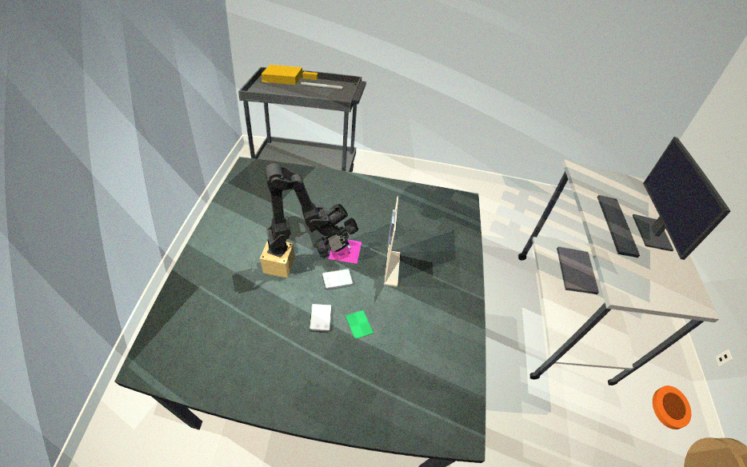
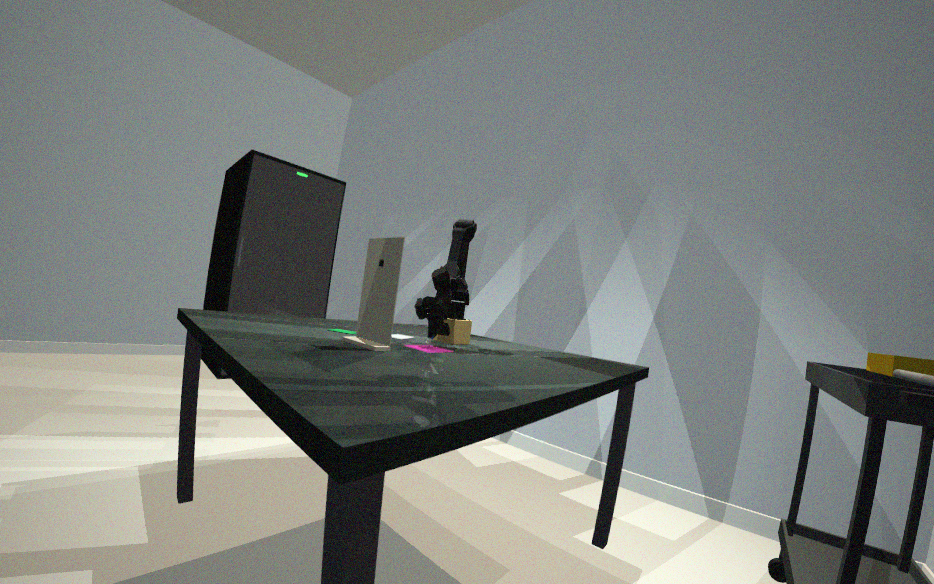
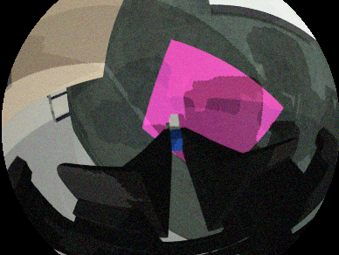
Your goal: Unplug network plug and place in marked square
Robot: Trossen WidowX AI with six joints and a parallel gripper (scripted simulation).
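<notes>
The magenta marked square lies 1 cm behind my gripper tip, 1 cm to the right of it and 3 cm below it. Also, from my gripper tip: green patch: 16 cm ahead, 32 cm to the right, 3 cm below; beige panel: 19 cm ahead, 3 cm to the right, 11 cm above; network plug: right at my gripper tip.
</notes>
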